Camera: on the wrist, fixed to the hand. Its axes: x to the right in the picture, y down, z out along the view.
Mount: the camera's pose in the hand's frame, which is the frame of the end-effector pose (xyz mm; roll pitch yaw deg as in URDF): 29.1 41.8 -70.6 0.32 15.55 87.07
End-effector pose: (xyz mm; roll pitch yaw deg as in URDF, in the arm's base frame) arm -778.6 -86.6 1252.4 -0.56 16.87 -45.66
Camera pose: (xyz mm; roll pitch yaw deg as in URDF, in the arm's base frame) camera -744.1 -63.0 1176.0 17.86 16.25 46.33
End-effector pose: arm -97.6 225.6 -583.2 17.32 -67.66 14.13
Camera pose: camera -52.5 299.8 -577.2 -66.53 -3.28 104.68
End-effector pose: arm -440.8 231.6 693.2 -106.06 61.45 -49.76
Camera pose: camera -504.1 183.5 657.8 107.40 26.72 166.14
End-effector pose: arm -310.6 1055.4 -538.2 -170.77 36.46 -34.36
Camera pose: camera -290.1 977.7 -504.8 144.31 -3.41 -118.31
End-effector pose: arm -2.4 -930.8 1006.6 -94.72 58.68 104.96
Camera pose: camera 72.9 -926.7 963.1 103.37 31.94 -50.95
